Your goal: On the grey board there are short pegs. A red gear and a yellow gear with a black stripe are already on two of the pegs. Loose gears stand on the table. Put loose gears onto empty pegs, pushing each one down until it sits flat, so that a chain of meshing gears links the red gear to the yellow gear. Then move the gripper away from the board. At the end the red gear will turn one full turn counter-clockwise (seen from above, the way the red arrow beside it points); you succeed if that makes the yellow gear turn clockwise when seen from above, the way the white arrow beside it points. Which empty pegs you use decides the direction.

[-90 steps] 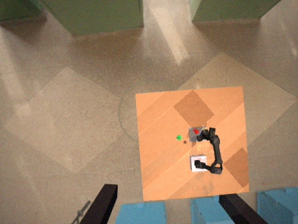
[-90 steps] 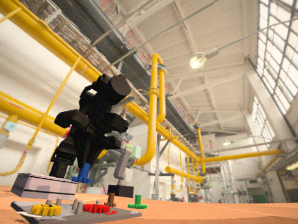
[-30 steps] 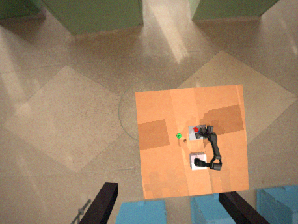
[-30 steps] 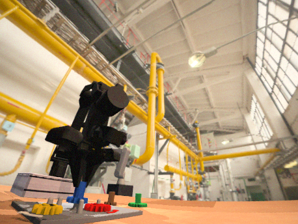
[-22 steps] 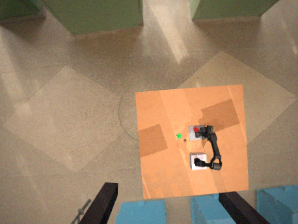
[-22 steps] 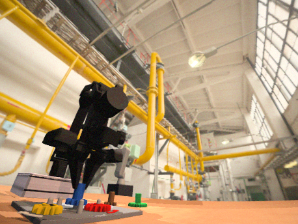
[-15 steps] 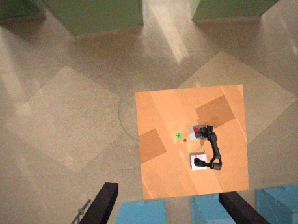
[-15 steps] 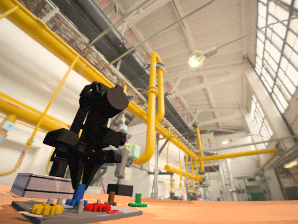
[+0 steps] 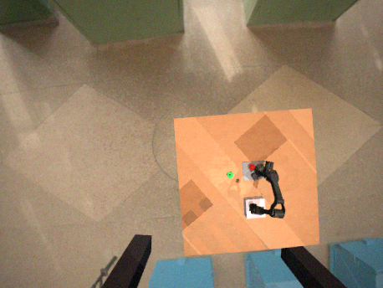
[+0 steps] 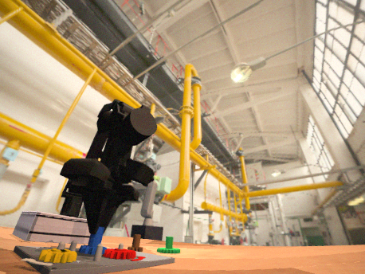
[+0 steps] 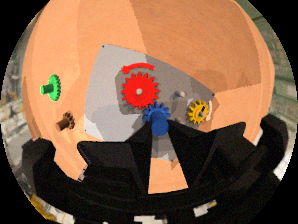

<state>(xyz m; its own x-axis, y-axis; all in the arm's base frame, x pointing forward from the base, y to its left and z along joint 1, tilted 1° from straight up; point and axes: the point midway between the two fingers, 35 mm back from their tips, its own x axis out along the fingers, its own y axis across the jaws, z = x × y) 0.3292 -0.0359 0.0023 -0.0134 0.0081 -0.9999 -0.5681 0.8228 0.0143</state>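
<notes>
Right now the blue gear is 1 cm below my gripper tip. From my gripper tip the other things lie so: yellow gear 4 cm ahead, 6 cm to the right, 2 cm below; red gear 2 cm ahead, 4 cm to the left, 2 cm below; grey board 1 cm behind, 2 cm to the left, 3 cm below.
</notes>
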